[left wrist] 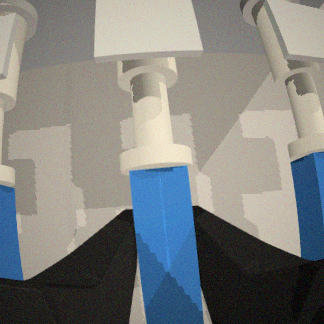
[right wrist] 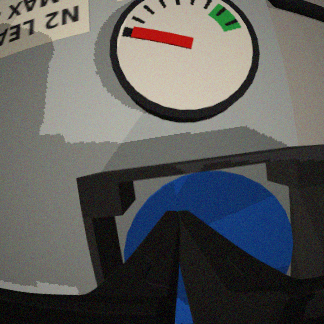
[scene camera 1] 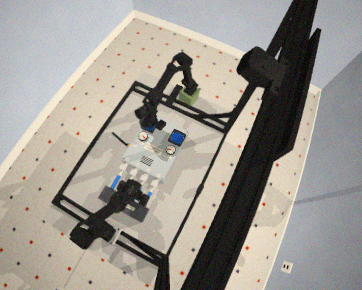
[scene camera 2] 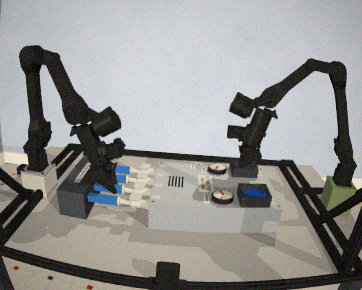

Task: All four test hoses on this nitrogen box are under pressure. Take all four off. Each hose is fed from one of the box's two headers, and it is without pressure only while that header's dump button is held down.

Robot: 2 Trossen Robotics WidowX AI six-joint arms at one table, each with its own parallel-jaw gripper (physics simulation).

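Where they show: left gripper, fingertip midpoint: [left wrist: 161, 217] [scene camera 2: 116, 192]; right gripper, fingertip midpoint: [right wrist: 176, 220] [scene camera 1: 150, 128]; left arm's base, link origin: [scene camera 1: 108, 232] [scene camera 2: 37, 167]; right arm's base, link origin: [scene camera 1: 189, 90] [scene camera 2: 341, 182].
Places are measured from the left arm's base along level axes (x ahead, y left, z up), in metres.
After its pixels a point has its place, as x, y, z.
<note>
The pale box [scene camera 1: 134, 155] @(0.444, 0.097, 0.001) [scene camera 2: 200, 217] @(0.521, -0.122, -0.031) has four blue hoses in a row at its left end in scene camera 2. My left gripper [scene camera 2: 113, 188] @(0.286, -0.021, -0.034) [left wrist: 161, 217] @(0.286, -0.021, -0.034) is shut on a middle hose [left wrist: 162, 235] @(0.281, -0.020, -0.015), the second from the near side in scene camera 2. Its white stem runs up to a pale block fitting [left wrist: 148, 30] @(0.348, -0.021, -0.002). The nearest hose [scene camera 2: 103, 198] @(0.266, -0.100, -0.017) lies beside it, joined to its fitting. My right gripper [scene camera 2: 249, 160] [right wrist: 176, 220] @(0.639, 0.102, 0.009) is shut, its tips over the far blue dump button [right wrist: 250, 235] @(0.650, 0.131, 0.008). The gauge [right wrist: 185, 70] @(0.584, 0.112, 0.015) beside it has its red needle at the black mark.
The other dump button [scene camera 1: 177, 137] @(0.662, -0.077, 0.017) [scene camera 2: 254, 193] @(0.663, -0.067, 0.017) sits in its dark guard with no gripper on it. A second gauge [scene camera 1: 170, 150] @(0.569, -0.078, 0.015) [scene camera 2: 222, 196] @(0.573, -0.088, 0.015) is beside it. A dark block [scene camera 2: 75, 200] @(0.190, -0.127, -0.022) stands at the hoses' outer ends. Neighbouring hoses [left wrist: 9, 230] @(0.284, 0.040, -0.027) [left wrist: 311, 210] @(0.281, -0.081, -0.022) flank the left fingers closely. Black frame bars surround the work area.
</note>
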